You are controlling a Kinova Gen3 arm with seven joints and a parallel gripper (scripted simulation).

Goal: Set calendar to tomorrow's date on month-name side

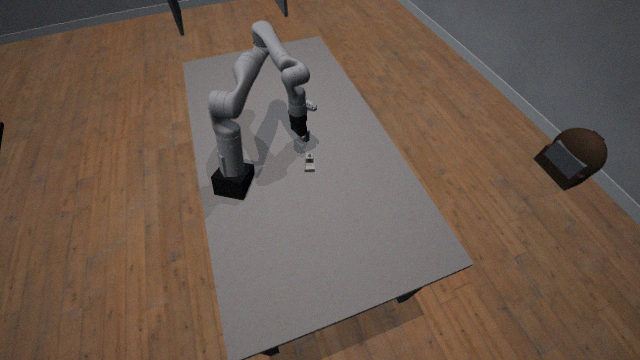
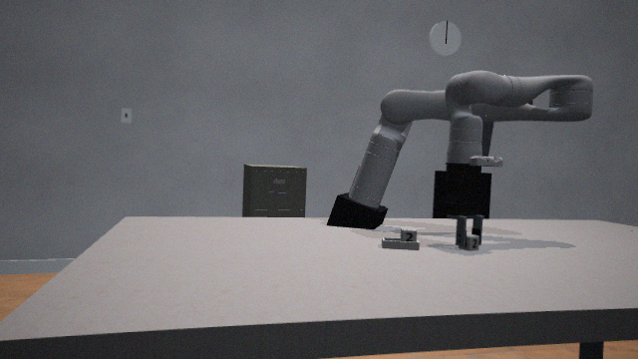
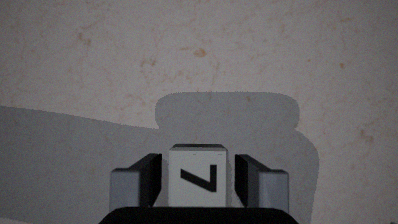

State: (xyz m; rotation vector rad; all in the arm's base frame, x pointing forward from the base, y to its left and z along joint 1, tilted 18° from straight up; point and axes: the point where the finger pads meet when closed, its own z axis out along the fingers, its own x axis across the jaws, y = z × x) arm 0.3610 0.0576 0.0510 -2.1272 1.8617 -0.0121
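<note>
Now: hand 10 mm above the digit cube. Also, from my hand: calendar tray (150 mm to the right, 50 mm behind, 20 mm below).
</note>
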